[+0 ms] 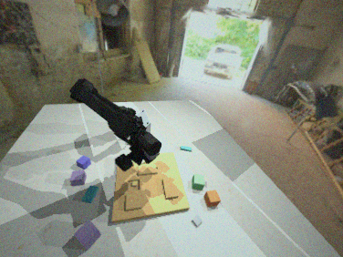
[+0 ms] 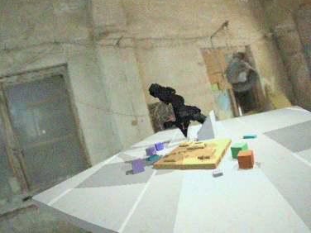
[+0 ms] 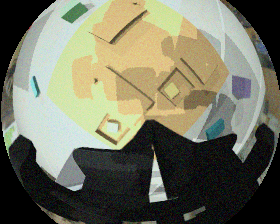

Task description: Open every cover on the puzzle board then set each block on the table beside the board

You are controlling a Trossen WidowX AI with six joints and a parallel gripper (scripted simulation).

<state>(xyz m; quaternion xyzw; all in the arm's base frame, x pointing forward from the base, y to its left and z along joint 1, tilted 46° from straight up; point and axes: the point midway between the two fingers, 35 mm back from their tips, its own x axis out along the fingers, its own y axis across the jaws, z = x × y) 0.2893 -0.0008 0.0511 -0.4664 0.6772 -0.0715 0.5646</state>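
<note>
Right now the tan puzzle board is 70 mm below my gripper tip, 40 mm to the left of it and 20 mm ahead of it. Also, from my gripper tip: teal block: 200 mm to the right, 80 mm below, 40 mm ahead; then green block: 260 mm to the left, 110 mm ahead, 60 mm below; then blue-violet block: 250 mm to the right, 120 mm behind, 70 mm below.
</note>
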